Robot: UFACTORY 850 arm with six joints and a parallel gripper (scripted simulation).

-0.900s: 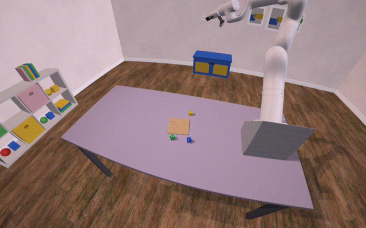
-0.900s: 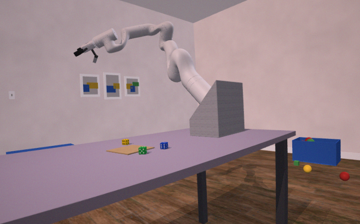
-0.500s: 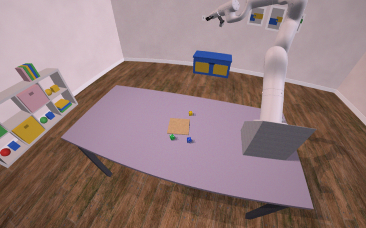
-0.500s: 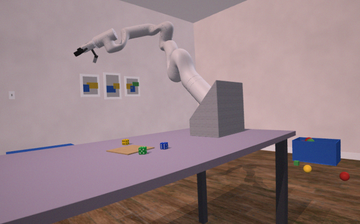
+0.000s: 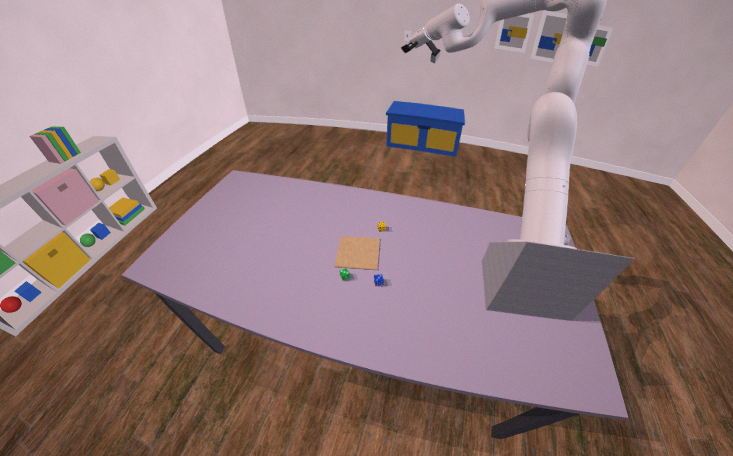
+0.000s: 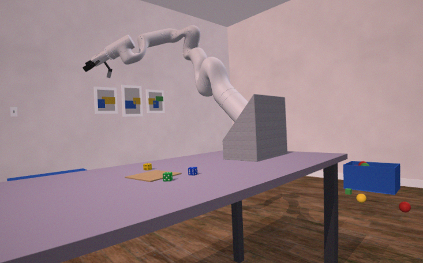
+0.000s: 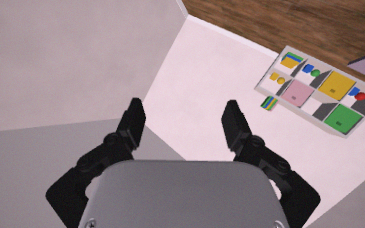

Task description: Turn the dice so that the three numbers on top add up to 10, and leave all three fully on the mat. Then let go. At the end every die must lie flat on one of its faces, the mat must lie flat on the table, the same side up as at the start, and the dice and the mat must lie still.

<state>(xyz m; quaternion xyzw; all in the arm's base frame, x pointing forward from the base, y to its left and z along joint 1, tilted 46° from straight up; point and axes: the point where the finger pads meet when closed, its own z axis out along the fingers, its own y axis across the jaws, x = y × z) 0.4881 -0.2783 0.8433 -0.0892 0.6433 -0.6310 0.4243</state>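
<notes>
Right now the yellow die is 1 cm behind my hand, 64 cm to the left of it and 54 cm below it. The rest, counted from my hand: blue die 5 cm behind, 88 cm to the left, 54 cm below; then tan mat 4 cm ahead, 78 cm to the left, 55 cm below; then green die 5 cm ahead, 88 cm to the left, 54 cm below.
</notes>
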